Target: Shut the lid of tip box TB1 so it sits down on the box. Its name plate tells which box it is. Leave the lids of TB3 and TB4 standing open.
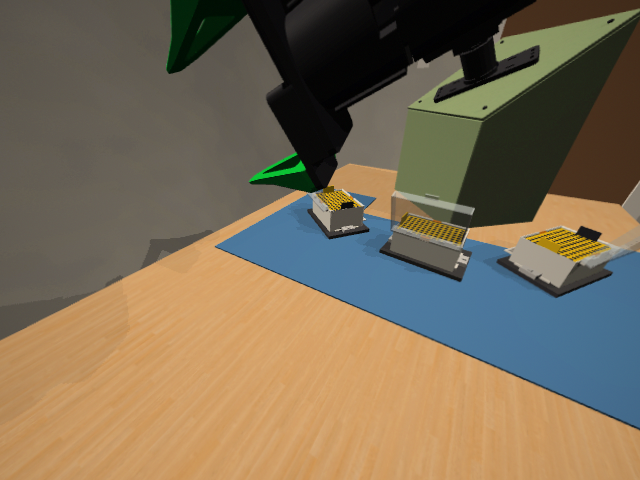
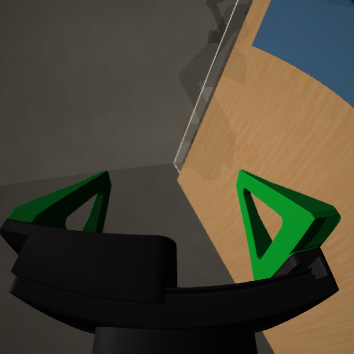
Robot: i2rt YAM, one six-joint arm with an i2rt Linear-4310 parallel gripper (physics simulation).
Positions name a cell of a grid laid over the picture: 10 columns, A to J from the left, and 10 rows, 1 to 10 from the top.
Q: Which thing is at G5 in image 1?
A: A clear lid.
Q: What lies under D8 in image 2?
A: My gripper.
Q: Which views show my gripper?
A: Image 1 and image 2: all of them.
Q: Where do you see a blue mat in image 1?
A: At I8
